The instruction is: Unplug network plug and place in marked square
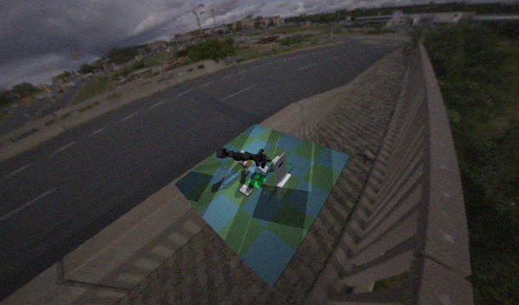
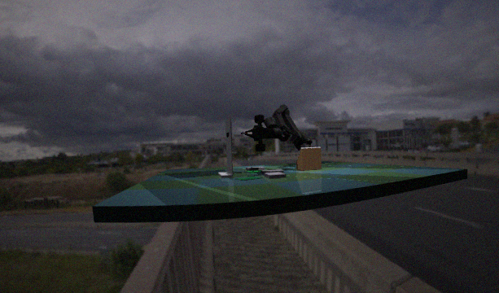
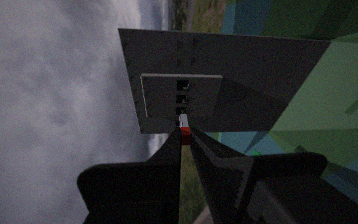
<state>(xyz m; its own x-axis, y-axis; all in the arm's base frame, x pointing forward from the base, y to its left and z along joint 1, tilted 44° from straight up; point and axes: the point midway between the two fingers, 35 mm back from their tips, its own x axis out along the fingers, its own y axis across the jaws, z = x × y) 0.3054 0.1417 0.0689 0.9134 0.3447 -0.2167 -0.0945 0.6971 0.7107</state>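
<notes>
The green marked square lies 8 cm behind my gripper tip, 14 cm to the right of it and 21 cm below it. The rest, counted from my gripper tip: grey upright panel (9 cm ahead, 2 cm to the left, 8 cm below); then network plug (1 cm ahead).
</notes>
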